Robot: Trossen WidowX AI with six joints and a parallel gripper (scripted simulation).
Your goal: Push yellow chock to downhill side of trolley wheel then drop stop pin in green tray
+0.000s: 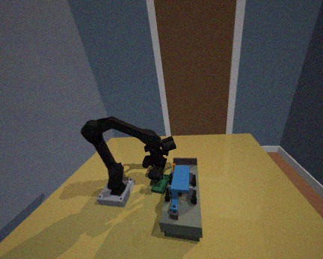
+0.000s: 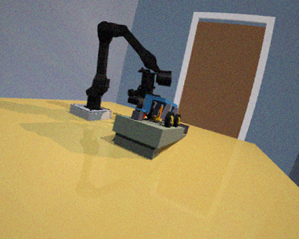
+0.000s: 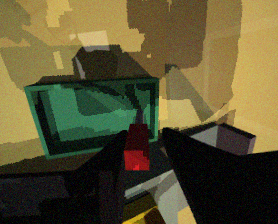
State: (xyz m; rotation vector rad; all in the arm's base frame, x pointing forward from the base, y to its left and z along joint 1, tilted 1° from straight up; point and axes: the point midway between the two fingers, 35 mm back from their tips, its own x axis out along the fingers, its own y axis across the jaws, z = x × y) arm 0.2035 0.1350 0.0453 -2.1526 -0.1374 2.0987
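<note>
Right now the green tray is 3 cm to the right of my gripper tip and 6 cm below it. The rest, counted from my gripper tip: grey ramp (13 cm ahead, 12 cm to the right, 1 cm below); then red-headed stop pin (1 cm below); then yellow chock (8 cm ahead, 2 cm to the right, 3 cm above).
</note>
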